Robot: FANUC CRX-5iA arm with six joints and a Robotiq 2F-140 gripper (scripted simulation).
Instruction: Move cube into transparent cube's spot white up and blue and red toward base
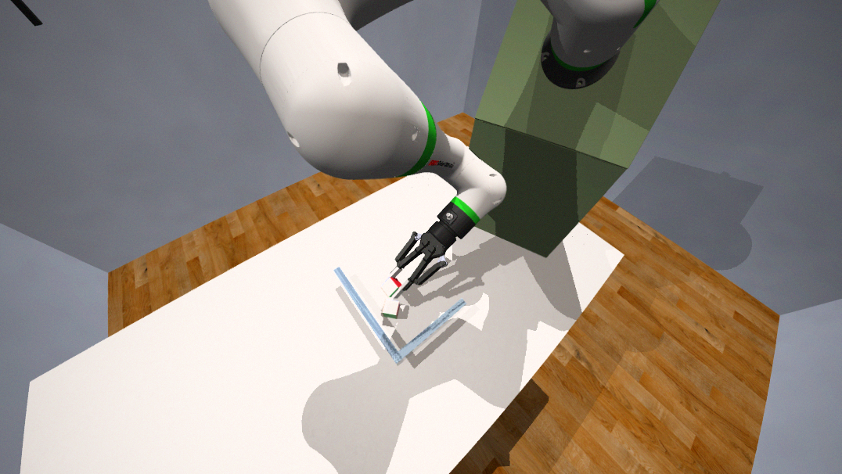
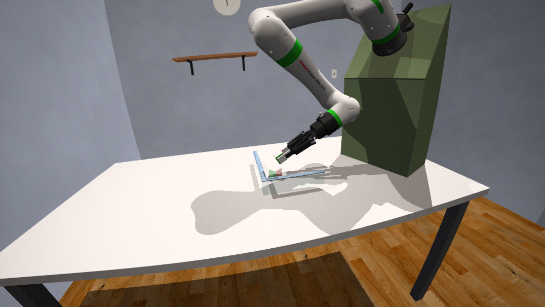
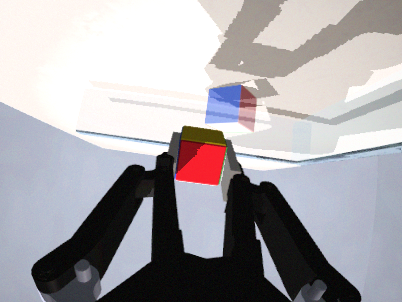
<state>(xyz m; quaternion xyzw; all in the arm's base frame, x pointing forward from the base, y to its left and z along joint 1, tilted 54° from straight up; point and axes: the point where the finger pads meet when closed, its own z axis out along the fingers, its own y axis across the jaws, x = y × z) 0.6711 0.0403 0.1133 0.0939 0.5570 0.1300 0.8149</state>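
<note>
Now: hand 4 cm short of the transparent cube, 4 cm to the right of it and 7 cm above it. From my hand the other things lie so: rail 2 cm behind, 15 cm to the left, 4 cm below.
</note>
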